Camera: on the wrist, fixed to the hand. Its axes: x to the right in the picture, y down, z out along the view.
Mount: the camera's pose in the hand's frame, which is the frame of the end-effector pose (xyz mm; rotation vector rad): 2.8 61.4 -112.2 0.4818 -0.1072 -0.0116
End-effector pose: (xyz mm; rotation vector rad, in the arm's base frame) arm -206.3 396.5 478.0 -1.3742 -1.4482 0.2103
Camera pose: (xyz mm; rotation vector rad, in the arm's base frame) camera -83.5 360.7 480.6 -0.9714 -1.3777 0.5924
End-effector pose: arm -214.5 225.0 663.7 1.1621 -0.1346 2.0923
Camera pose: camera -332.8 228.1 615.0 1.5492 0.3449 2.1131
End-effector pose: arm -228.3 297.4 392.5 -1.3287 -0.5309 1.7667
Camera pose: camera -147.3 249.0 306.1 -0.8970 -0.1498 1.8164
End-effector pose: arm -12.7 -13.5 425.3 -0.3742 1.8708 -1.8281
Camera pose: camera -65.0 84.5 361.9 -0.3010 1.3016 -2.1392
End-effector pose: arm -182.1 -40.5 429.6 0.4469 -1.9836 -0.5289
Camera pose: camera -88.1 -10.2 510.9 0.7375 -2.2122 -0.0739
